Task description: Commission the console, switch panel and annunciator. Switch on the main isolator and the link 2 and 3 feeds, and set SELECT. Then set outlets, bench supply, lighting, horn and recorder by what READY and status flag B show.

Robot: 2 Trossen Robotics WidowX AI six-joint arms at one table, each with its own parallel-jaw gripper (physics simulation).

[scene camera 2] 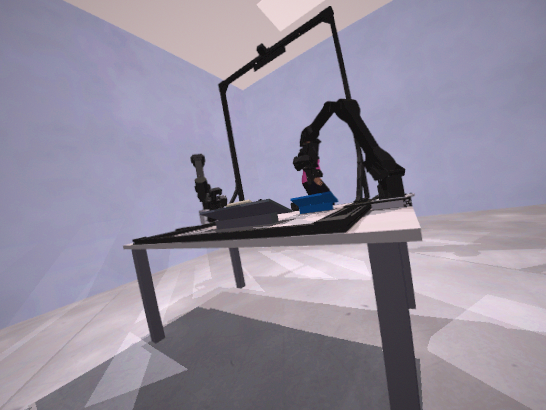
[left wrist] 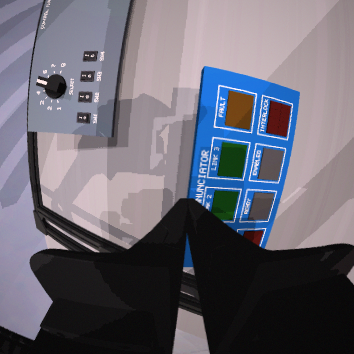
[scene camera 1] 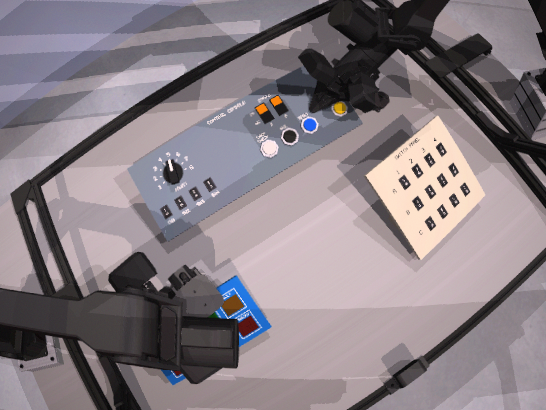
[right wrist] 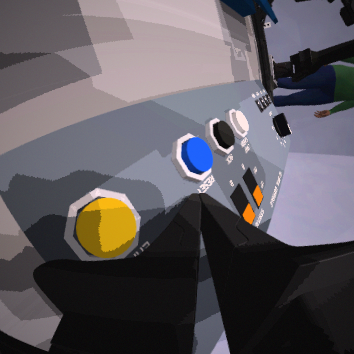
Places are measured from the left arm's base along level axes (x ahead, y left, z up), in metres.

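Pixels of known places: left gripper, fingertip midpoint: (scene camera 2: 309, 184) (left wrist: 185, 204); right gripper, fingertip midpoint: (scene camera 1: 311, 110) (right wrist: 197, 199); left arm's base, origin of the base link: (scene camera 2: 392, 197) (scene camera 1: 33, 343) (right wrist: 274, 70); right arm's base, origin of the base link: (scene camera 2: 207, 209).
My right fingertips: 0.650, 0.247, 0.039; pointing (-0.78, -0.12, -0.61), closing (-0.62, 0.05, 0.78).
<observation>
For each thing: its middle in the pictures, then the offset to it from my right fingertips, as dx, dy, dz. "spot": a spot on its surface instead.
- grey control console, surface spot: (scene camera 1: 225, 150) spot: -0.167, -0.024, +0.002
- blue RESET button, body centre: (right wrist: 196, 155) (scene camera 1: 310, 124) -0.012, -0.024, -0.006
- yellow button, body centre: (right wrist: 106, 226) (scene camera 1: 339, 108) +0.052, -0.008, -0.006
- blue annunciator, surface spot: (left wrist: 207, 82) spot: -0.221, -0.258, +0.014
- cream switch panel, body centre: (scene camera 1: 421, 186) +0.132, -0.199, -0.021
The grey control console (scene camera 1: 225, 150) (left wrist: 107, 30) has its SELECT knob (scene camera 1: 172, 172) (left wrist: 54, 86) with the pointer near 5. Both status flags (scene camera 1: 269, 112) (right wrist: 243, 204) show orange at one end. My right gripper (scene camera 1: 314, 106) (right wrist: 197, 199) is shut and empty, over the console between the blue RESET button (scene camera 1: 310, 125) (right wrist: 197, 155) and the yellow button (scene camera 1: 340, 108) (right wrist: 106, 227). My left gripper (left wrist: 185, 204) is shut and empty above the blue annunciator (scene camera 1: 267, 327) (left wrist: 207, 82). Its READY tile (left wrist: 260, 206) looks grey. The cream switch panel (scene camera 1: 390, 192) has rows A to C.
Black frame rails (scene camera 1: 165, 105) border the table. My left arm (scene camera 1: 100, 312) covers part of the annunciator in scene camera 1. Four small switches (scene camera 1: 187, 198) (left wrist: 86, 86) sit beside the knob. A person (scene camera 2: 305, 176) stands behind my left arm in scene camera 2.
</observation>
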